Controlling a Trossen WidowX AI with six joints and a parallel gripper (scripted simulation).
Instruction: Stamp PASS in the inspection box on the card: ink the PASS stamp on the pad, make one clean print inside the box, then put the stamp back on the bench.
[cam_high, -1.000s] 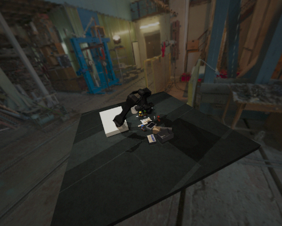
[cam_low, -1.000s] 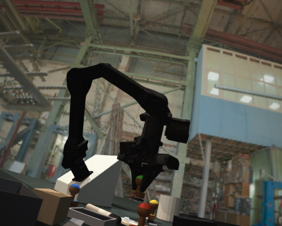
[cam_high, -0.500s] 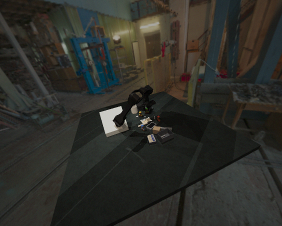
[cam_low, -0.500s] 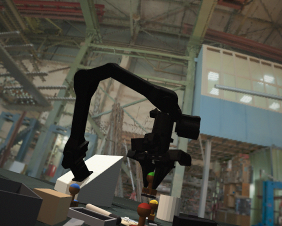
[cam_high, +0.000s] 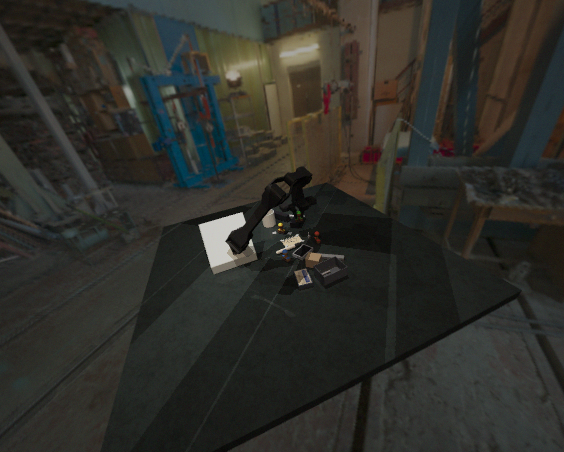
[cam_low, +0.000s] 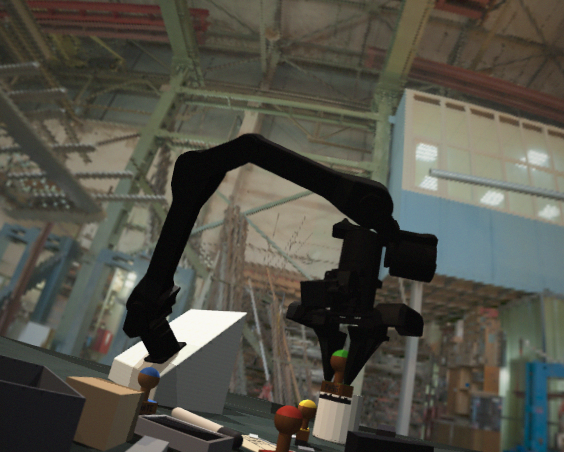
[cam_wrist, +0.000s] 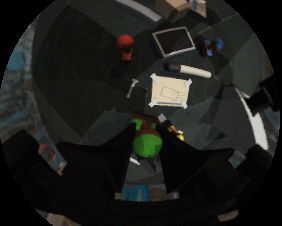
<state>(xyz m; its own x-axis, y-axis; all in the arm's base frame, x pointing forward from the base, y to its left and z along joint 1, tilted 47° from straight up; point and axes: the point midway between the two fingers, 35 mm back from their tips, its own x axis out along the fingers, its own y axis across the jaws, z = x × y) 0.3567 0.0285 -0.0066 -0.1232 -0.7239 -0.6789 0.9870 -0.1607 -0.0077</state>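
The cream card lies 10 cm below my gripper tip, 7 cm behind it and 3 cm to the right of it. Also, from my gripper tip: yellow-topped stamp: 8 cm below, 8 cm behind, 7 cm to the left; red-topped stamp: 12 cm to the right, 8 cm below, 3 cm ahead; green-knobbed stamp: right at my gripper tip.
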